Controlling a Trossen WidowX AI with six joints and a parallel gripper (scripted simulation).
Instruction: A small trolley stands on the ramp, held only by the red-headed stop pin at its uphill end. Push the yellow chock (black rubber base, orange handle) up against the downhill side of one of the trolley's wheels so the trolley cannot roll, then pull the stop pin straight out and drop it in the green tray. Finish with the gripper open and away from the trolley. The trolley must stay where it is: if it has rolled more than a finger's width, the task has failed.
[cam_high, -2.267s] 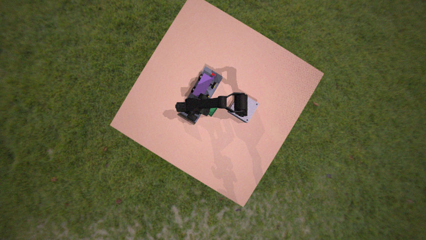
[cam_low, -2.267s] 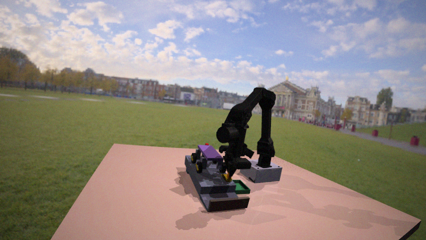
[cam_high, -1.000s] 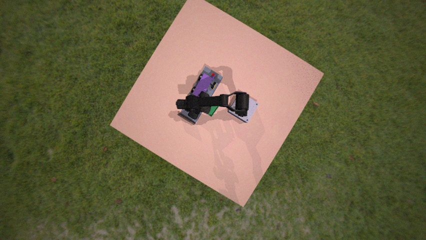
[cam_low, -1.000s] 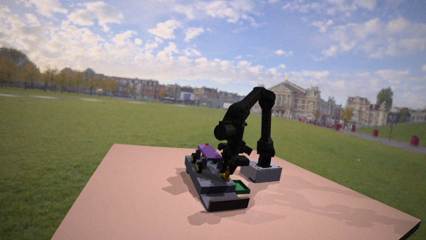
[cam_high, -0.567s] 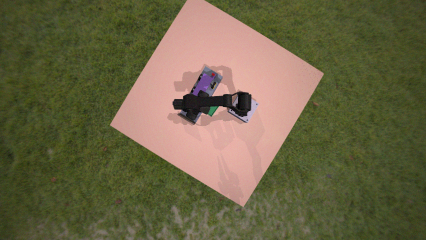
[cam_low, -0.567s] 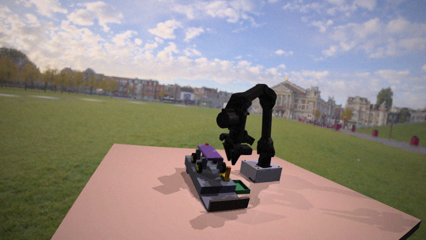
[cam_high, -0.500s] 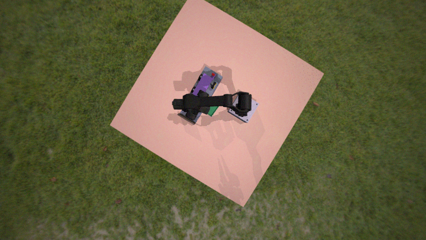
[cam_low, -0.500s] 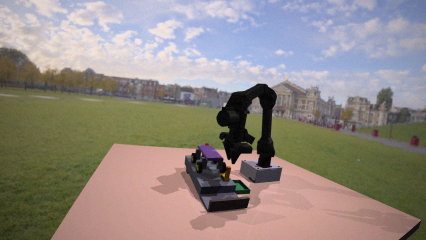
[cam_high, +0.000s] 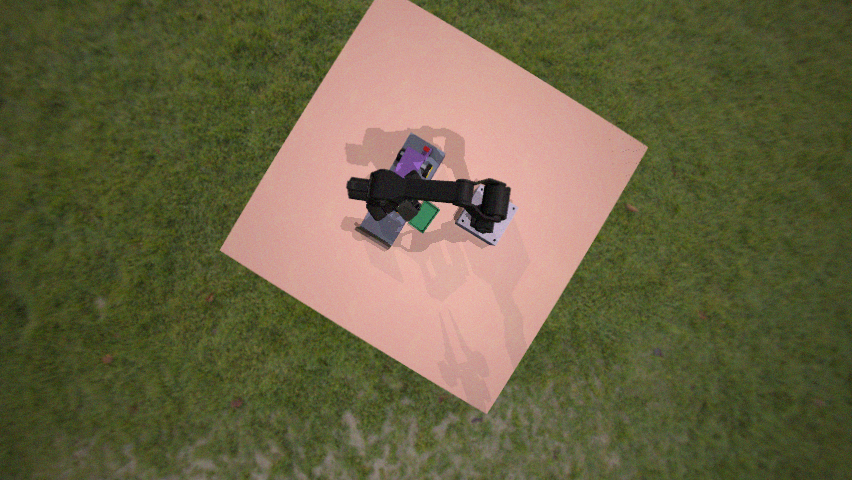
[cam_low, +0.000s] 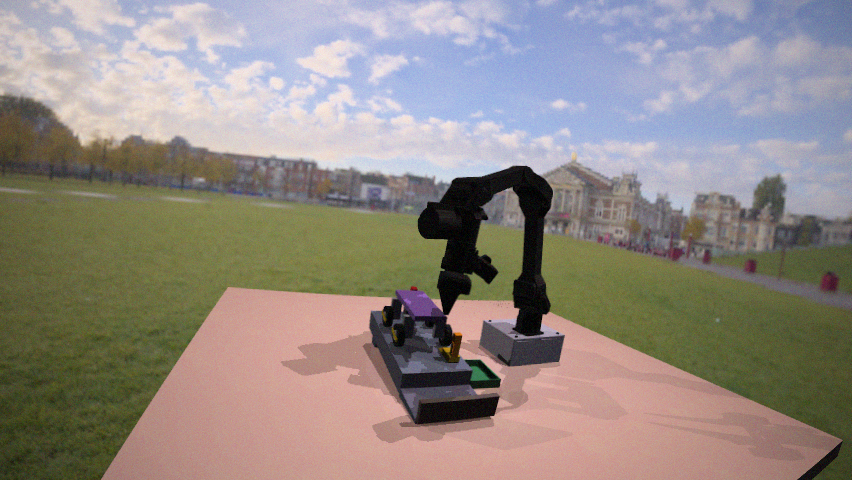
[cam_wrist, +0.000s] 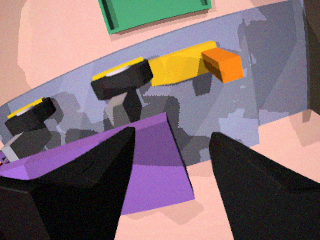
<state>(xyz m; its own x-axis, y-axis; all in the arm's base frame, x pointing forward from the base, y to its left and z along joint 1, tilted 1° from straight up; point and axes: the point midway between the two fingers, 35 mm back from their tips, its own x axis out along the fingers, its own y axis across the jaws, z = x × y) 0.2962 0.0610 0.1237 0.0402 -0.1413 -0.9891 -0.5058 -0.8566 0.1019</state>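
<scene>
My gripper tip is now 1 cm past the red-headed stop pin, 20 cm to the left of it and 3 cm above it. Also, from my gripper tip: green tray 9 cm behind, 1 cm to the left, 17 cm below; grey ramp 2 cm ahead, 9 cm to the right, 11 cm below; purple-topped trolley 2 cm ahead, 9 cm to the right, 5 cm below.
</scene>
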